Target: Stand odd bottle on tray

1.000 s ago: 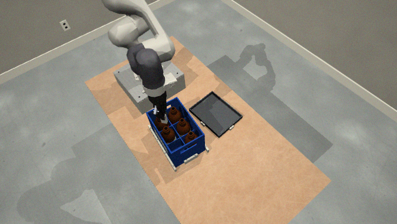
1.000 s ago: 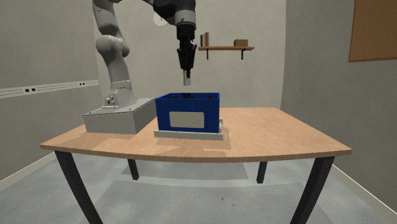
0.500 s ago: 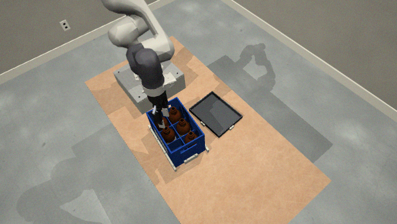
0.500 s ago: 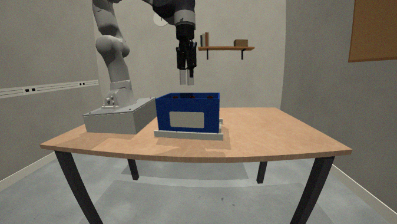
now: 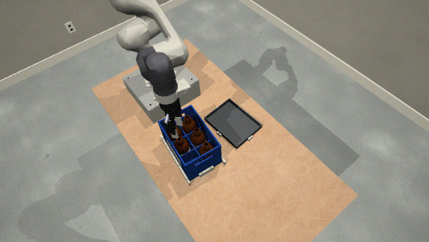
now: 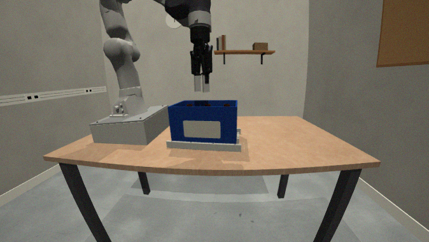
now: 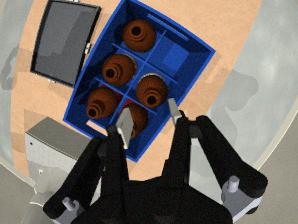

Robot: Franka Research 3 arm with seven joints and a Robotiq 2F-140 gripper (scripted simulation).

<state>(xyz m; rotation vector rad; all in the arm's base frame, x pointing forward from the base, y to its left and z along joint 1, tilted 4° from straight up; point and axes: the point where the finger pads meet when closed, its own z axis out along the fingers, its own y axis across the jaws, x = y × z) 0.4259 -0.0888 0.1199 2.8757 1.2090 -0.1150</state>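
The blue crate is 40 mm to the left of my hand and 170 mm below it. From my hand the other things lie so: bottle 80 mm behind, 170 mm below; dark grey tray 20 mm behind, 310 mm to the left, 250 mm below.
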